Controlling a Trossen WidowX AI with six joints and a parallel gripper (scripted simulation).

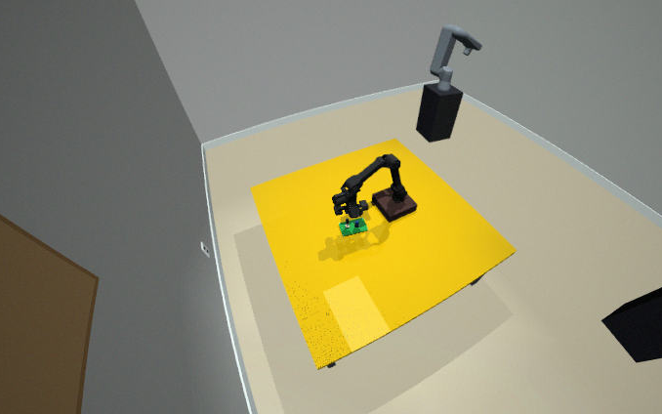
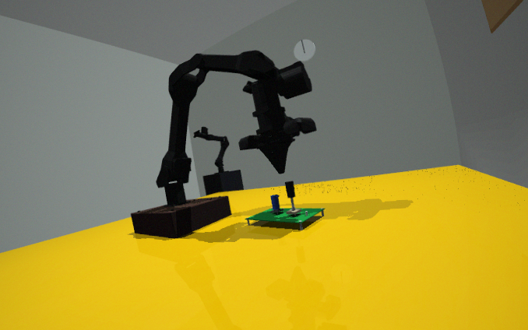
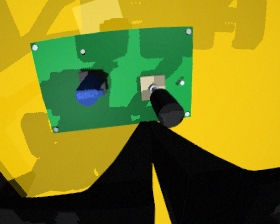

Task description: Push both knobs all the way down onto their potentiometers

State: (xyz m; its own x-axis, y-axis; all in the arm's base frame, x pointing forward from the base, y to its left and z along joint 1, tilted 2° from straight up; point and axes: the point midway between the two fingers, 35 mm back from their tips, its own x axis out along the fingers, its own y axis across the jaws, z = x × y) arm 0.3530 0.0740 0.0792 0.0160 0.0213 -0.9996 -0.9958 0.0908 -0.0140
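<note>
Now: the black knob 20 mm ahead of my gripper tip and 40 mm below it. From my gripper tip the other things lie so: blue knob (40 mm behind, 10 mm to the left, 60 mm below).
</note>
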